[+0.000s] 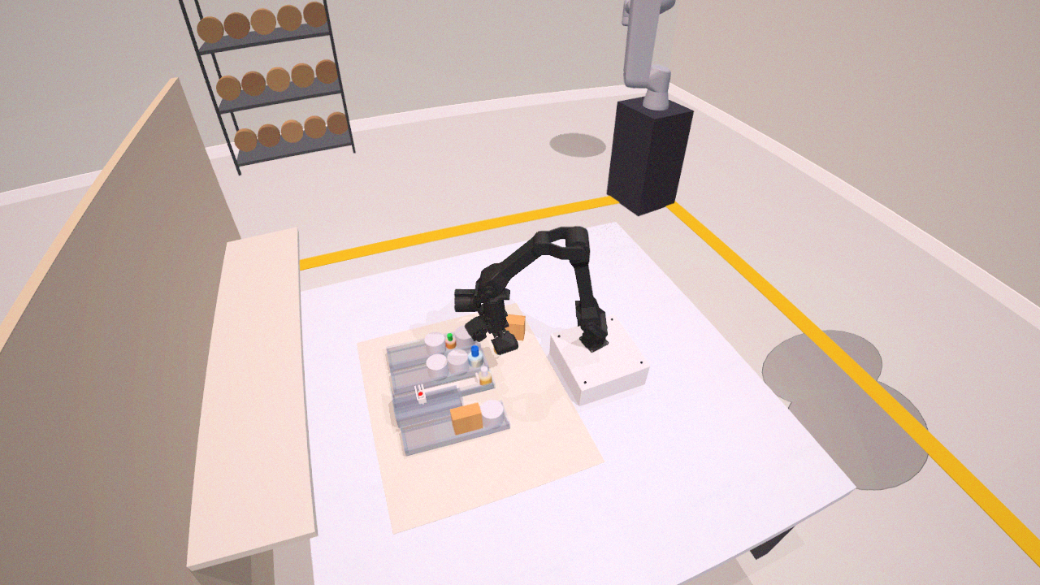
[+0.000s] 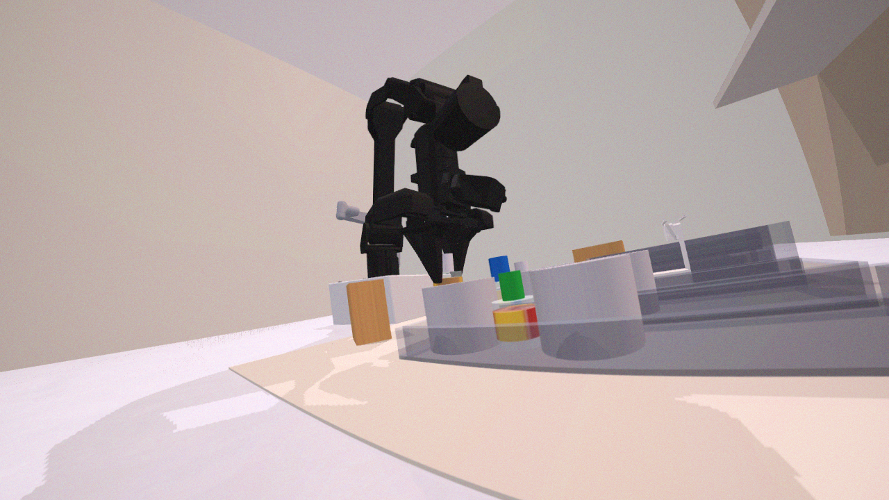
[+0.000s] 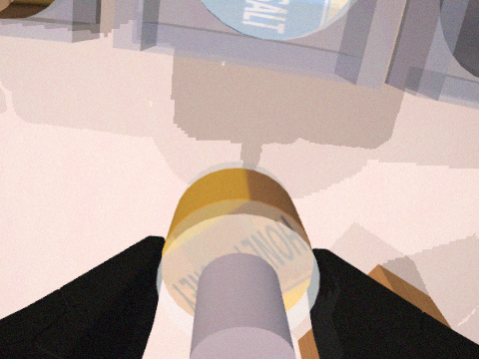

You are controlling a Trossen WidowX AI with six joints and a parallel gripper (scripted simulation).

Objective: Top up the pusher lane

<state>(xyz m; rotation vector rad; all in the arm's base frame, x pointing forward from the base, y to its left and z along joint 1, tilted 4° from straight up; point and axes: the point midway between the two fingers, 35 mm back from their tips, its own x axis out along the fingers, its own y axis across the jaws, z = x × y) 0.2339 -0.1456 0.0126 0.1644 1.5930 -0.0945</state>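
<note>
Right now the sprung lane is 23 cm ahead of my gripper tip, 6 cm to the left of it and 4 cm below it. Also, from my gripper tip: red mark (27 cm ahead, 6 cm to the left, 1 cm above).
</note>
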